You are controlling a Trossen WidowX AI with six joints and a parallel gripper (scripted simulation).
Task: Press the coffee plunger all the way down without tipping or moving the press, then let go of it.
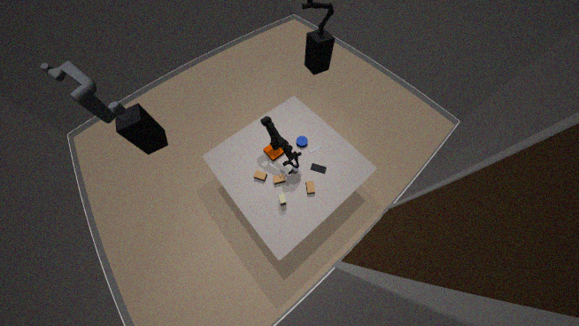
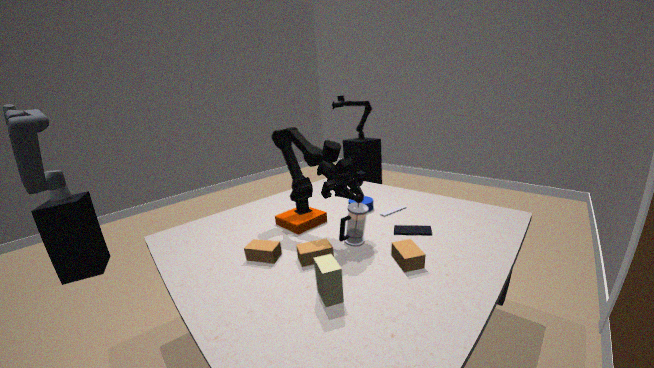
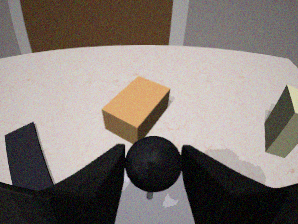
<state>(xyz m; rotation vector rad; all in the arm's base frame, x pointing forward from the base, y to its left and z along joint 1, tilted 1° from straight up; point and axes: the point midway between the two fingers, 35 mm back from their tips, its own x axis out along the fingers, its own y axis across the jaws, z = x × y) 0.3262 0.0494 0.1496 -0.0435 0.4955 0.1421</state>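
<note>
Now: the coffee press 20 mm behind my gripper tip, 20 mm to the right of it and 90 mm below it. Round my gripper tip: black slab (50 mm ahead, 220 mm to the left, 180 mm below); pale block (170 mm ahead, 250 mm to the right, 130 mm below).
</note>
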